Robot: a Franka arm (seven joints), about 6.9 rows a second.
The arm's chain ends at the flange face. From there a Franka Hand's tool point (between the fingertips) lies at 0.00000 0.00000 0.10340 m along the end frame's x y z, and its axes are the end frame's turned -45 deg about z.
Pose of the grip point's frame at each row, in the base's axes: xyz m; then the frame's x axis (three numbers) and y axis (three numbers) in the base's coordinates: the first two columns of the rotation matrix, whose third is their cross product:
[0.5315, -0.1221, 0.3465, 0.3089, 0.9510, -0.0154, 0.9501, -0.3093, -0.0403]
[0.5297, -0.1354, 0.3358, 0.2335, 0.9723, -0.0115, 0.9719, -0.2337, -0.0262]
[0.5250, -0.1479, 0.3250, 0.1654, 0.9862, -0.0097, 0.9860, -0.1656, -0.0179]
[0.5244, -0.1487, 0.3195, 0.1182, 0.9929, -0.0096, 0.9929, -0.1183, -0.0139]
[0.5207, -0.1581, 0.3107, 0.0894, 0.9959, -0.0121, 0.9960, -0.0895, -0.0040]
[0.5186, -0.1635, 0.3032, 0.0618, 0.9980, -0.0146, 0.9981, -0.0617, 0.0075]
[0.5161, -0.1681, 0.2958, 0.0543, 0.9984, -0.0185, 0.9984, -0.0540, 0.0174]
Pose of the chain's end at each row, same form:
[0.5360, -0.1219, 0.4498, 0.8902, 0.4538, -0.0394, 0.4534, -0.8912, -0.0176]
[0.5326, -0.1349, 0.4392, 0.8523, 0.5223, -0.0267, 0.5221, -0.8528, -0.0104]
[0.5270, -0.1472, 0.4284, 0.8142, 0.5803, -0.0195, 0.5803, -0.8144, -0.0058]
[0.5259, -0.1479, 0.4229, 0.7857, 0.6184, -0.0166, 0.6185, -0.7857, -0.0030]
[0.5212, -0.1569, 0.4141, 0.7675, 0.6409, -0.0114, 0.6411, -0.7675, 0.0057]
[0.5179, -0.1619, 0.4066, 0.7495, 0.6621, -0.0050, 0.6621, -0.7493, 0.0156]
[0.5144, -0.1661, 0.3992, 0.7444, 0.6678, -0.0008, 0.6676, -0.7442, 0.0254]

